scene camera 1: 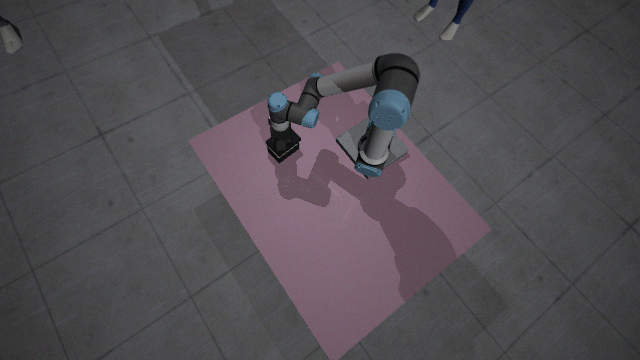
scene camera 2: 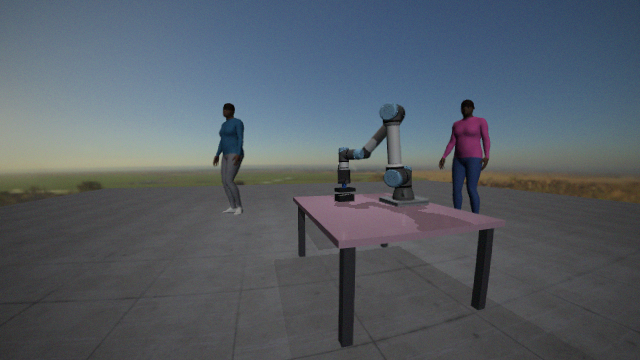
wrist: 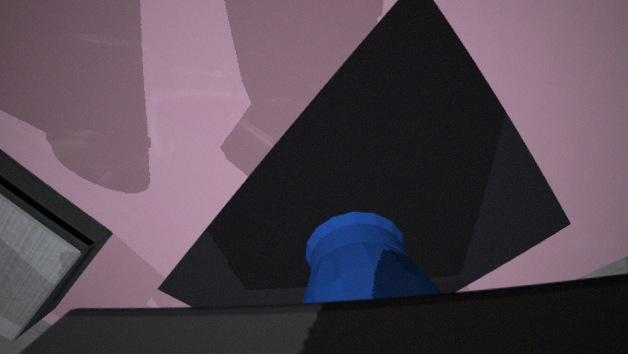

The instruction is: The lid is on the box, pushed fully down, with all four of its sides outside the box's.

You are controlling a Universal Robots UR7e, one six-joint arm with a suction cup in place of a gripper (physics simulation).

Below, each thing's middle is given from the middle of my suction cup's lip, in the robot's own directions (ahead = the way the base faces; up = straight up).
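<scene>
Black lid [wrist: 408, 128]: 1 cm behind my suction cup, 2 cm below it.
</scene>
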